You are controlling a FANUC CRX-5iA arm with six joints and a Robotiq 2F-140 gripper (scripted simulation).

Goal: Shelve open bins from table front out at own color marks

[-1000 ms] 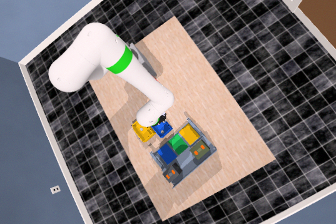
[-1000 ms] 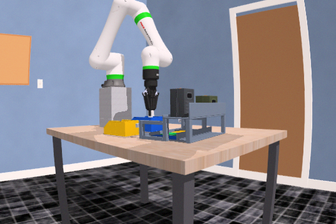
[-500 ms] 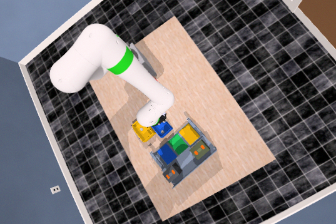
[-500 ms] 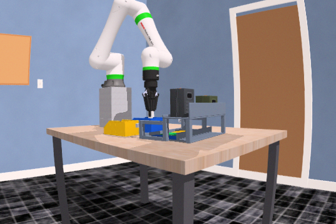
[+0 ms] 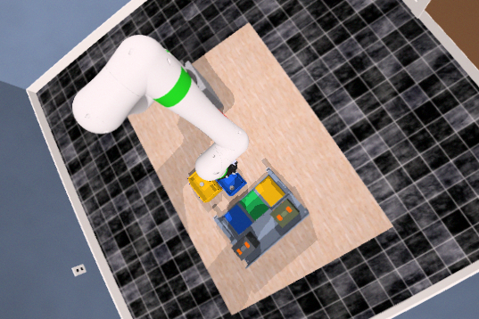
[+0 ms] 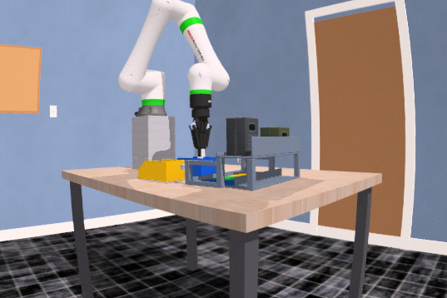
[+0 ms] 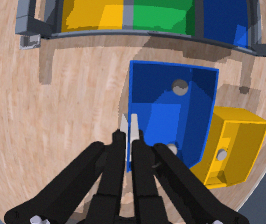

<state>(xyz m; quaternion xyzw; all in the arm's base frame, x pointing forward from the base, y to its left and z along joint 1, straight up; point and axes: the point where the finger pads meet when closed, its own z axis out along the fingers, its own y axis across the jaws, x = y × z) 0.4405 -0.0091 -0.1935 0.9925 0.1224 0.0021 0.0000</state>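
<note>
My hand is 10 mm short of the blue bin, 50 mm to the left of it and 40 mm above it. The rest, counted from my hand: yellow bin 20 mm behind, 180 mm to the right, 50 mm below; dark box 340 mm ahead, 90 mm to the right, 80 mm above.
</note>
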